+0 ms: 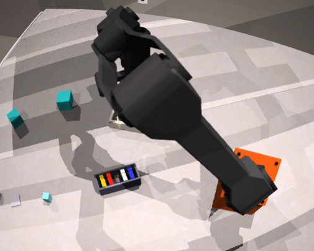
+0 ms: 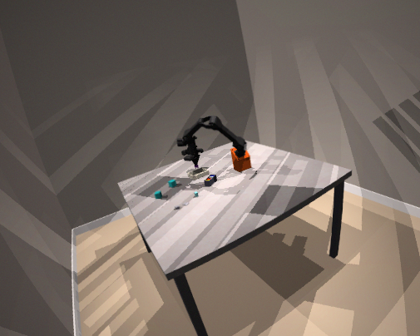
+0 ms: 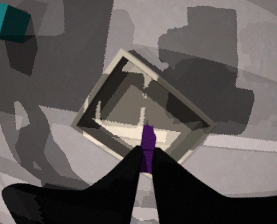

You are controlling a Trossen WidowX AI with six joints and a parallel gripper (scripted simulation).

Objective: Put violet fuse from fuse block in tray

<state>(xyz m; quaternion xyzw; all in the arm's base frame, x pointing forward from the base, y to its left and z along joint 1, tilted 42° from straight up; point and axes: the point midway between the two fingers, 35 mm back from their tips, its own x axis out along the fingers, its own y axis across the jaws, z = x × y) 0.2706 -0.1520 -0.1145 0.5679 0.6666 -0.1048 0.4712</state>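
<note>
The violet fuse lies 10 mm below my gripper tip. The rest, counted from my gripper tip: cream tray: 80 mm below; then blue fuse: 20 mm behind, 180 mm to the left, 60 mm below.
</note>
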